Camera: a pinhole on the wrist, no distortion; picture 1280 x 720 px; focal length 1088.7 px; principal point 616.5 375.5 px. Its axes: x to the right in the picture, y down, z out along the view. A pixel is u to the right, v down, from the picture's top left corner.
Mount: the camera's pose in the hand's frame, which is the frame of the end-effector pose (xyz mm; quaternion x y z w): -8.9 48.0 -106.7 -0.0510 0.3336 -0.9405 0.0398
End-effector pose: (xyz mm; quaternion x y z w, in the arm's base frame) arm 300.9 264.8 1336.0 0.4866 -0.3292 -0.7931 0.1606
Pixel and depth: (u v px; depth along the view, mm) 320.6 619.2 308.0
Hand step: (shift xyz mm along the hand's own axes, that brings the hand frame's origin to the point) 114.7 -188.3 81.8
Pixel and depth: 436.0 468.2 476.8
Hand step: 129.5 -272.1 230.4
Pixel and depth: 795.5 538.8 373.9
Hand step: -21.8 -235.2 150.9
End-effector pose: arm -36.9 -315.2 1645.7 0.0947 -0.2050 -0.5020 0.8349
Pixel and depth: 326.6 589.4 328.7
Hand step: 120.8 -197.4 100.3
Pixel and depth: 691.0 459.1 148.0
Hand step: -0.4 -54.2 1.1
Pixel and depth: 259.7 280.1 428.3
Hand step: 181.2 -174.7 238.0
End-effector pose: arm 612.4 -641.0 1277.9 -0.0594 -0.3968 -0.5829 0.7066
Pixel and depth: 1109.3 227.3 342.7
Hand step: -122.7 -146.4 198.2
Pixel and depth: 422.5 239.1 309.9
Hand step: 82.2 -109.1 153.3
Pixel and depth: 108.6 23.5 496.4
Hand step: 275.0 -112.0 361.9
